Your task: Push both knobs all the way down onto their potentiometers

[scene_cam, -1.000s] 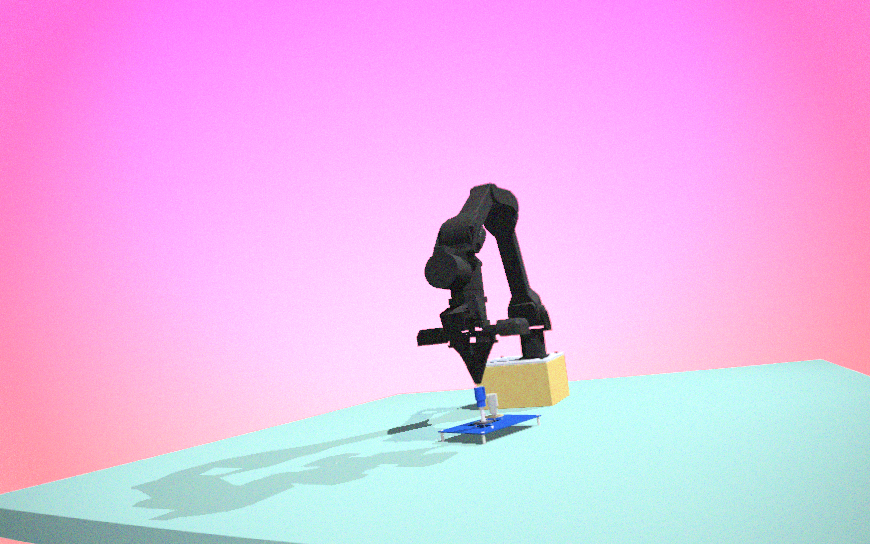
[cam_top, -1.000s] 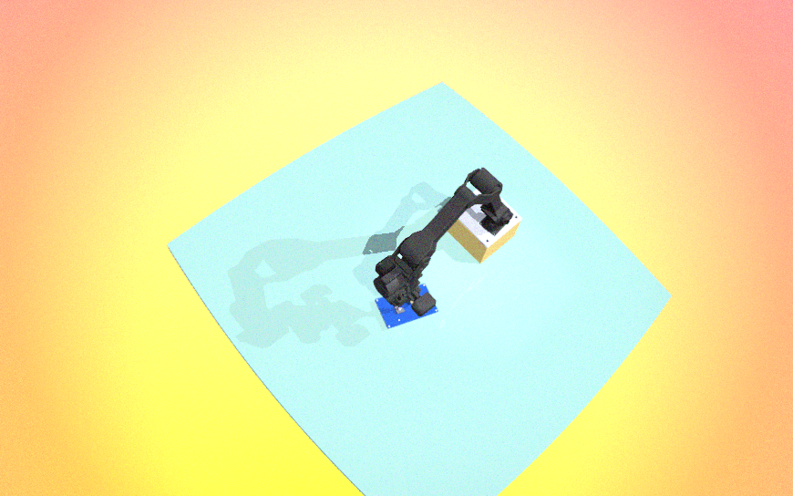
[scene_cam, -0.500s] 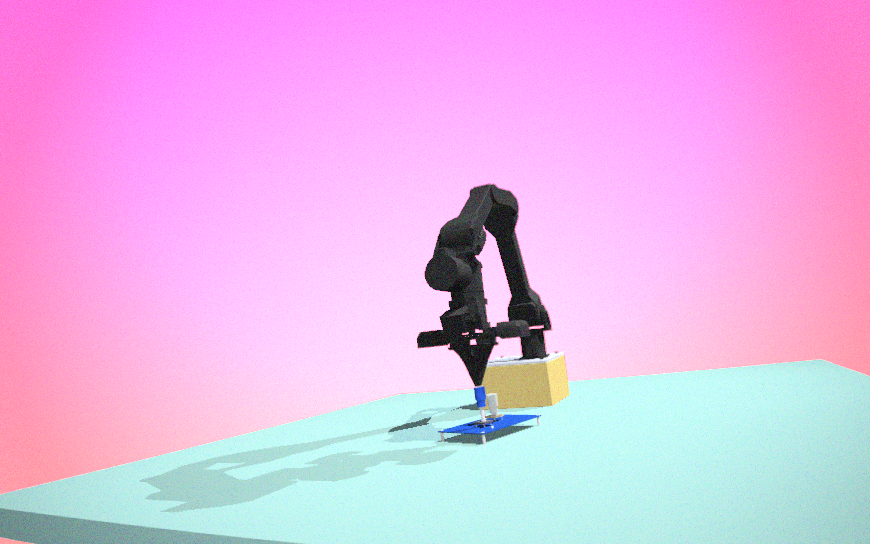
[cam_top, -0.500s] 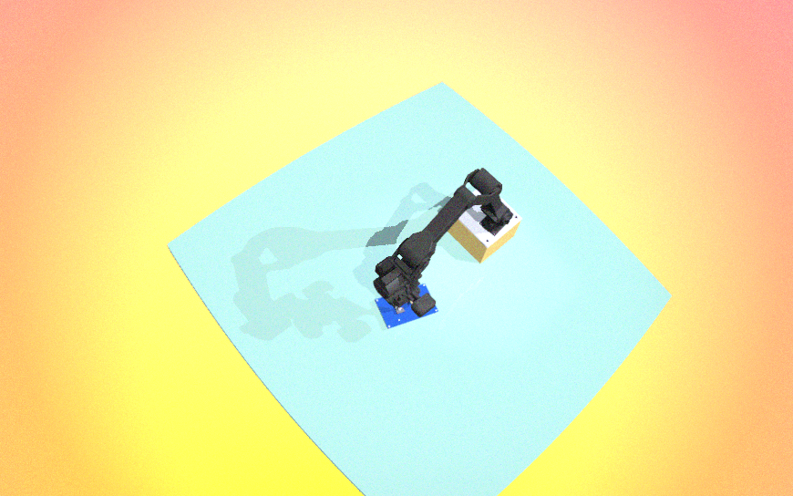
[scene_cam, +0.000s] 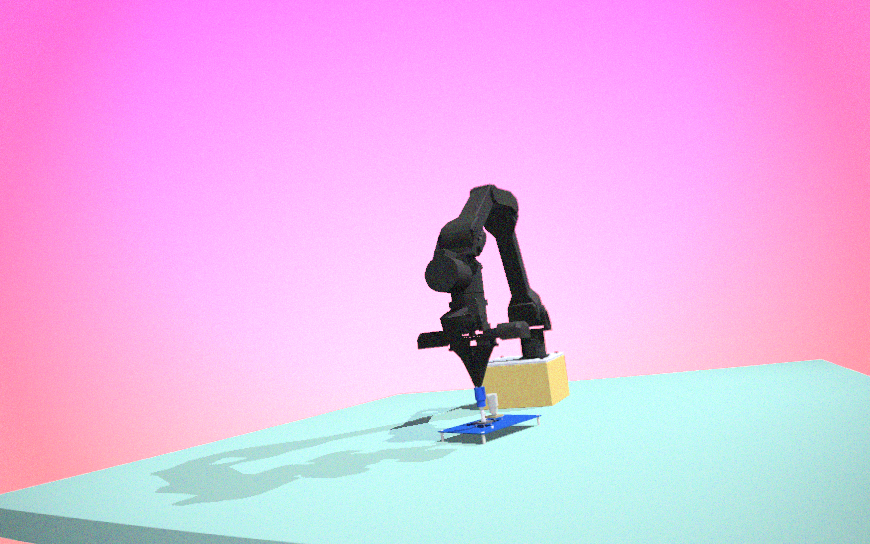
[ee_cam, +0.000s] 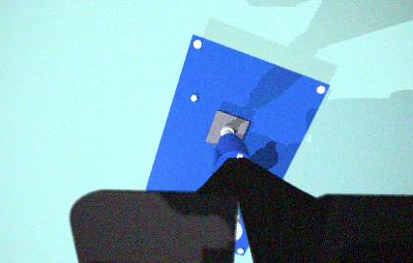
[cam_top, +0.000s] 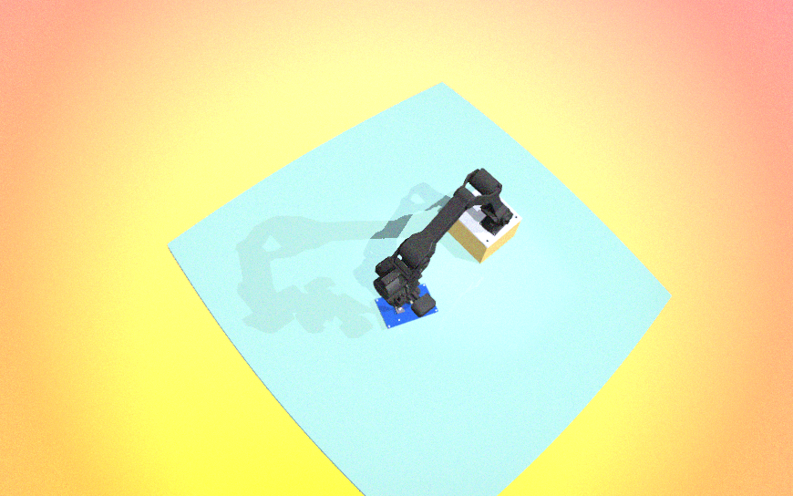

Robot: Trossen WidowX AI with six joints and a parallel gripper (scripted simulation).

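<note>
My gripper tip is now 10 mm above the blue knob. From my gripper tip the other things lie so: white knob: 50 mm behind, 10 mm to the left, 30 mm below.
</note>
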